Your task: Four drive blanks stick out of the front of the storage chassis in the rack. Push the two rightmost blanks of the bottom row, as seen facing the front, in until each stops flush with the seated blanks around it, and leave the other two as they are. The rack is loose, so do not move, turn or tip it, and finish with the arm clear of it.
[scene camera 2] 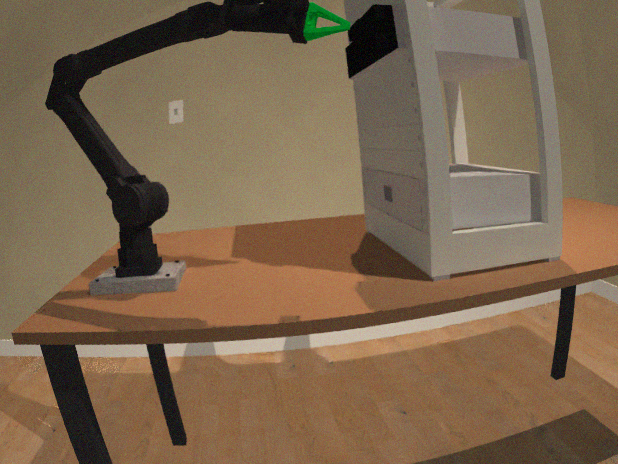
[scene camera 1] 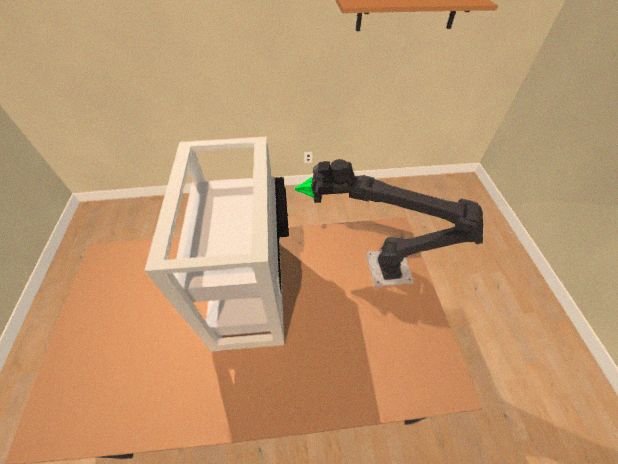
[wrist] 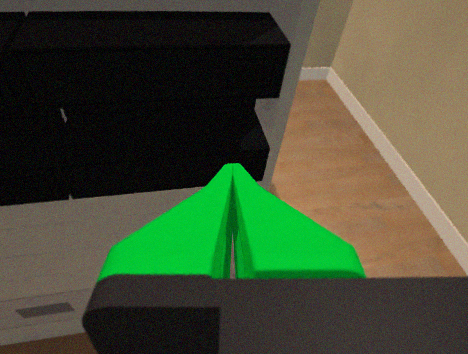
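Where they show: gripper, fingertip midpoint: (scene camera 2: 350, 26) (scene camera 1: 294, 189) (wrist: 232, 176); arm's base, link origin: (scene camera 2: 140, 270) (scene camera 1: 389, 267).
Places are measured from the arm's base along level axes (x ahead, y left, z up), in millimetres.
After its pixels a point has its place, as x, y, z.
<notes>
The rack (scene camera 1: 260, 205) {529, 100, 609} (scene camera 2: 435, 150) {514, -219, 189} stands upright, with black drive blanks (scene camera 1: 282, 207) {467, -29, 452} (scene camera 2: 375, 42) {446, -178, 378} projecting from its upper front. In the wrist view, a wide black blank (wrist: 150, 72) {452, -125, 441} is in the upper row and another wide black blank (wrist: 165, 145) {456, -128, 395} is below it at the right end of the bottom row. More black fronts show at the left edge, too dark to separate clearly. My gripper (scene camera 1: 296, 188) {412, -152, 415} (scene camera 2: 349, 25) {412, -152, 415} (wrist: 232, 176) {412, -152, 415} is shut and empty. Its green tips point at the lower right blank, near its right end; scene camera 1 shows a small gap between them.
Grey panels (wrist: 100, 230) {501, -66, 260} lie below the blanks. The rack stands on the wooden table (scene camera 1: 125, 390) {1125, 374, -19} (scene camera 2: 300, 300) {285, -221, -19}, and the arm's base plate (scene camera 1: 375, 280) {82, 56, -2} (scene camera 2: 135, 286) {5, -97, -7} is in front of it. A wall shelf (scene camera 1: 415, 5) hangs high up at the back.
</notes>
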